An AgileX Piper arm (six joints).
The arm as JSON. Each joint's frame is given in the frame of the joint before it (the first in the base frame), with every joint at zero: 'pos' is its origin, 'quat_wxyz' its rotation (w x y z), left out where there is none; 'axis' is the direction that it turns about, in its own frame. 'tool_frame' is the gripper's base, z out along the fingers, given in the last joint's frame.
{
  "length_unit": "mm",
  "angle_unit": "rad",
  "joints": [
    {
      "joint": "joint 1",
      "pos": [
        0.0,
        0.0,
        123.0
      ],
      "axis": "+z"
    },
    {
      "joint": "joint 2",
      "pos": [
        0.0,
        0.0,
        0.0
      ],
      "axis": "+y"
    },
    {
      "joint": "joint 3",
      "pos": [
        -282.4,
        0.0,
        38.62
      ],
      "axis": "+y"
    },
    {
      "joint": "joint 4",
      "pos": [
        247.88,
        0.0,
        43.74
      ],
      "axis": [
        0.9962,
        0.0,
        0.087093
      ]
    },
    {
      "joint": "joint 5",
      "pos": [
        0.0,
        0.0,
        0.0
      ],
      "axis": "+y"
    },
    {
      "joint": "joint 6",
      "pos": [
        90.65,
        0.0,
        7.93
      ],
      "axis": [
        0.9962,
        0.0,
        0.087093
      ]
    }
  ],
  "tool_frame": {
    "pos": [
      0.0,
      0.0,
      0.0
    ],
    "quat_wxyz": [
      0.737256,
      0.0,
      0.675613,
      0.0
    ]
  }
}
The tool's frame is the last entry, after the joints.
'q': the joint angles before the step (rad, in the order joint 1, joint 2, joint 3, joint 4, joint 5, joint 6). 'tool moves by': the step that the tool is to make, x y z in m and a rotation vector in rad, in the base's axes. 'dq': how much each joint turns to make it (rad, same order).
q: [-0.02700, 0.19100, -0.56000, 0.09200, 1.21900, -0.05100]
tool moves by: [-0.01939, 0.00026, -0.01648, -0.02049, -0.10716, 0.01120]
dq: [-0.00004, -0.16299, 0.06098, -0.00297, -0.00399, -0.02003]
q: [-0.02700, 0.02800, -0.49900, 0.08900, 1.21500, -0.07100]
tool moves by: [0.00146, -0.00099, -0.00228, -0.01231, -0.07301, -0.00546]
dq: [0.00004, -0.03202, 0.02502, -0.00904, -0.06600, -0.00696]
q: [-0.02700, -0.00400, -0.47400, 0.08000, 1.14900, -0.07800]
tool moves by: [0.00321, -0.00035, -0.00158, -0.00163, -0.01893, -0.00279]
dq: [-0.00006, -0.00002, 0.01500, -0.00195, -0.03398, -0.00106]
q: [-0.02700, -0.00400, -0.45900, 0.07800, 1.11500, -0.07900]
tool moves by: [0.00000, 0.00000, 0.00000, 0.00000, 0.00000, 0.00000]
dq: [0.00000, 0.00000, 0.00000, 0.00000, 0.00000, 0.00000]
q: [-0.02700, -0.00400, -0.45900, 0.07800, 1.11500, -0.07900]
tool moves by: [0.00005, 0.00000, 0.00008, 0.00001, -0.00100, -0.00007]
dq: [-0.00006, 0.00001, -0.00001, 0.00005, -0.00100, -0.00006]
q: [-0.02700, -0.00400, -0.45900, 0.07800, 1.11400, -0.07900]
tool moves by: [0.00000, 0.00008, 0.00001, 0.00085, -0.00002, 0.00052]
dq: [0.00001, 0.00002, -0.00002, 0.00098, 0.00000, 0.00001]
